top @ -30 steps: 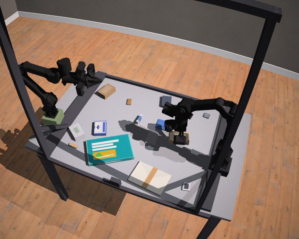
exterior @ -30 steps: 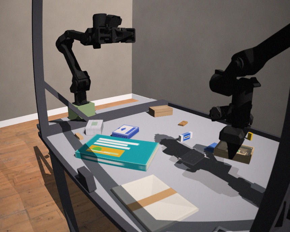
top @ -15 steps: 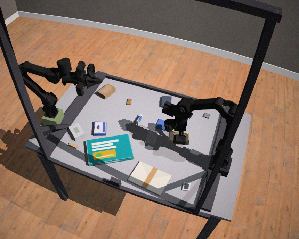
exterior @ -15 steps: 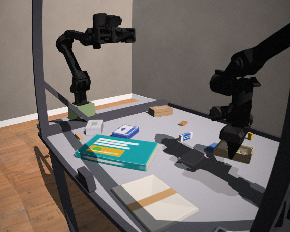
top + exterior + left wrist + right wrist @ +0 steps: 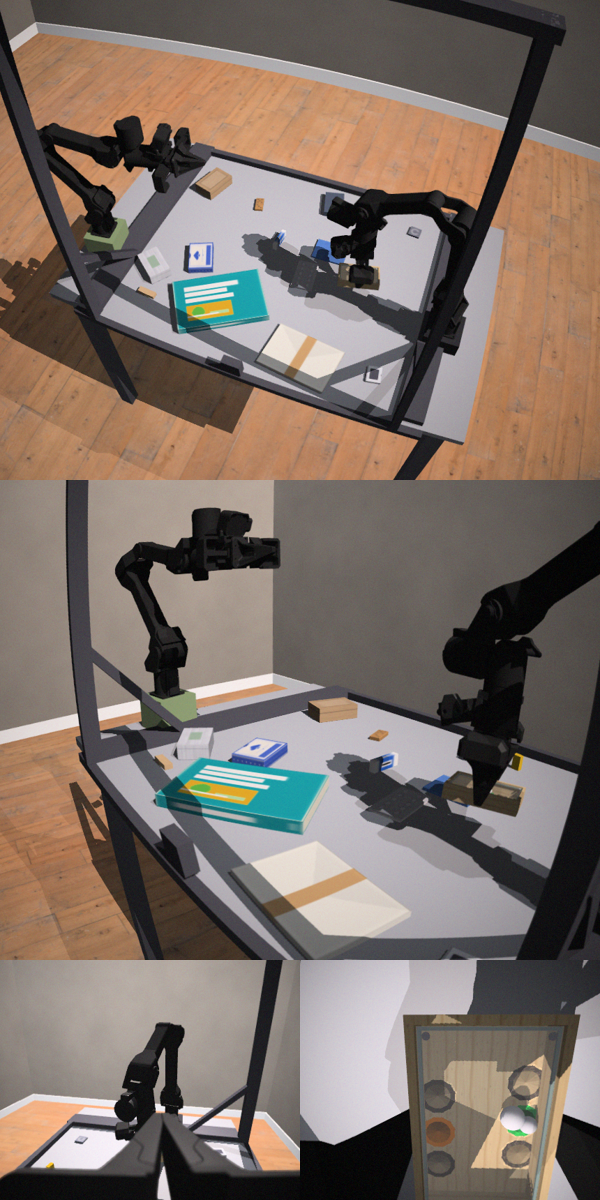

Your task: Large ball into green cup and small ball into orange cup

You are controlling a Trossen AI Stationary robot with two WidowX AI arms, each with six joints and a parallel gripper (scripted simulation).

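The covered wooden puzzle is 3 cm below my right hand.
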